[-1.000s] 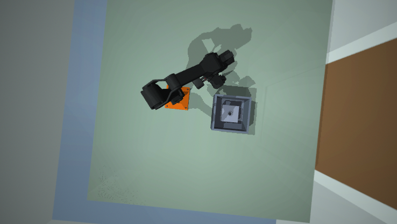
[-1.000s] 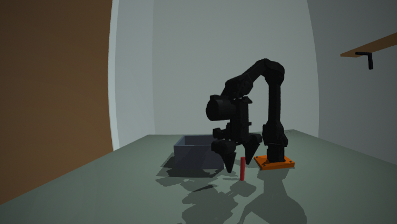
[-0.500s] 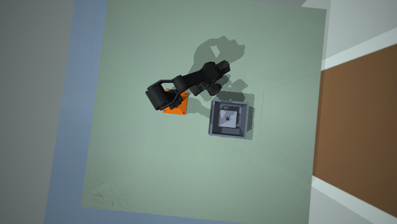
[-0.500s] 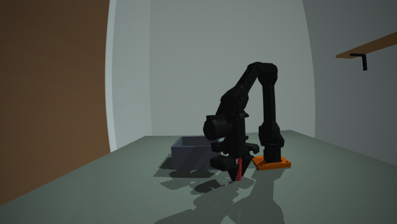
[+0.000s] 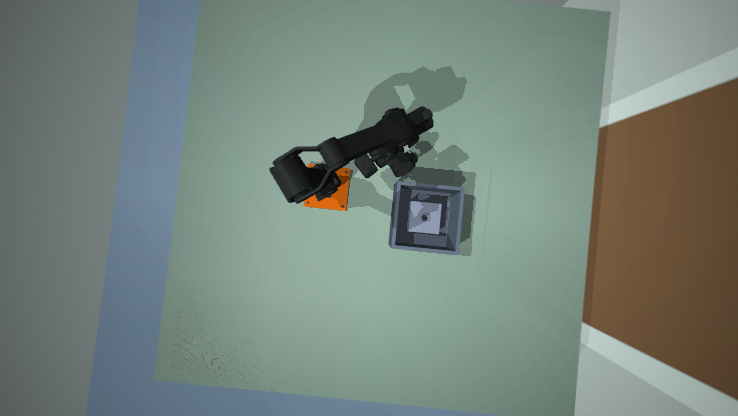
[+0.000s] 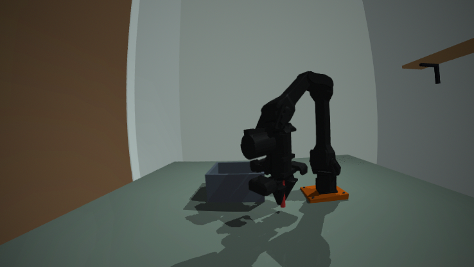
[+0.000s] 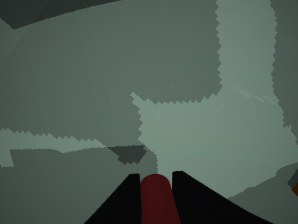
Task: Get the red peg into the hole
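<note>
The grey plate lies 160 mm ahead of my gripper tip, 140 mm to the right of it and 20 mm above it. The rest, counted from my gripper tip: red peg 10 mm to the left, 30 mm above; dark grey box 160 mm ahead, 140 mm to the right.
</note>
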